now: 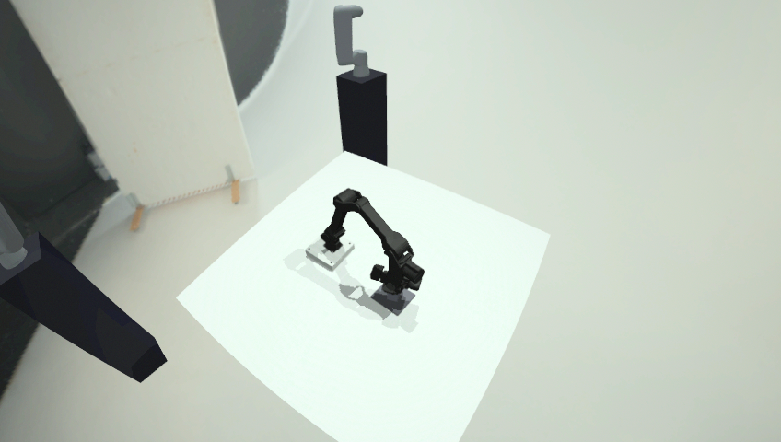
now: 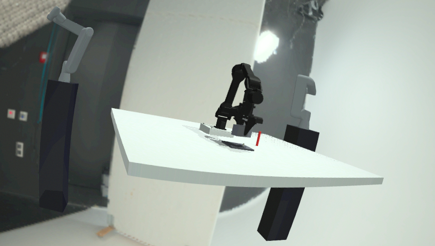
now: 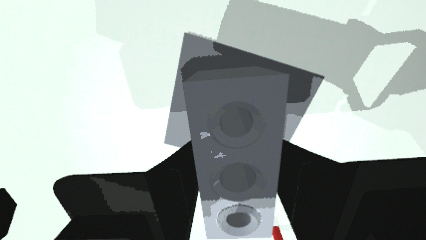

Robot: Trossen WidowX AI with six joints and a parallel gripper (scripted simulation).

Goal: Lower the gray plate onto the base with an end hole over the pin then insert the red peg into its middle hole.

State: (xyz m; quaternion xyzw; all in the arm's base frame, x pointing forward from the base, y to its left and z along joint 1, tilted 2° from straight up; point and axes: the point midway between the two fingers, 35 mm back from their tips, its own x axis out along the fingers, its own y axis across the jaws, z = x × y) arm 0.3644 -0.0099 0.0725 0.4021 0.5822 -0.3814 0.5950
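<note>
The dark square base is 50 mm below my gripper tip, 10 mm to the left of it and 10 mm behind it. Also, from my gripper tip: red peg: 160 mm to the left, 140 mm behind, 20 mm below; gray plate: 30 mm above.
</note>
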